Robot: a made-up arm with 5 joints.
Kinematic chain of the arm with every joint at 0, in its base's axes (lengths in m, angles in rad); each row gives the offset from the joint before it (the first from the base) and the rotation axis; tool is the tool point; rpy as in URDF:
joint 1: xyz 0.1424 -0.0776 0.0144 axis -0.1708 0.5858 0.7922
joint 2: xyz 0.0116 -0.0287 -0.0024 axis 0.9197 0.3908 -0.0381
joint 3: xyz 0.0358 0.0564 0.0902 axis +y
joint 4: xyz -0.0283 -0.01 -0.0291 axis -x
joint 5: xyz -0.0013 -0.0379 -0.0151 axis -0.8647 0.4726 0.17
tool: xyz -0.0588 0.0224 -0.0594 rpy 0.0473 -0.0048 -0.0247
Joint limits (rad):
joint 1: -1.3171..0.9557
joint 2: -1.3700..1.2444
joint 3: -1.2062..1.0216
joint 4: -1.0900..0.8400
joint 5: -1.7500..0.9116
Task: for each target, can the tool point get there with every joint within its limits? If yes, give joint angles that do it. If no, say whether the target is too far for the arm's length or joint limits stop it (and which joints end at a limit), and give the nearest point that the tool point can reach.
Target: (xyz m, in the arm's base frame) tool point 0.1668 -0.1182 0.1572
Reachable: yes | joints -0.1965 0.8108 0.8290 -0.6036 -1.4617
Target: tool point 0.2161 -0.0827 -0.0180
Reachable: yes | joints 0.1456 -0.5980 -0.8007 0.5395 -0.5987
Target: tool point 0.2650 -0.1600 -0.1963
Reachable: no: joint limits stop it (at a limit: joint 2, joint 4) | nearest point 0.2098 -0.1007 -0.0779 | short by 0.143 m
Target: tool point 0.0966 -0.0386 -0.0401
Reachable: yes | joints -0.5360 -1.0666 0.5542 0.2815 -0.4523
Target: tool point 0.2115 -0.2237 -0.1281
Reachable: no: joint limits stop it (at a limit: joint 1, joint 2, joint 4) | nearest point 0.1902 -0.1533 -0.0492 | short by 0.108 m
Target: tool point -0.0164 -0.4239 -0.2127
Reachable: no: too far | nearest point 0.0007 -0.2298 -0.0187 | short by 0.275 m
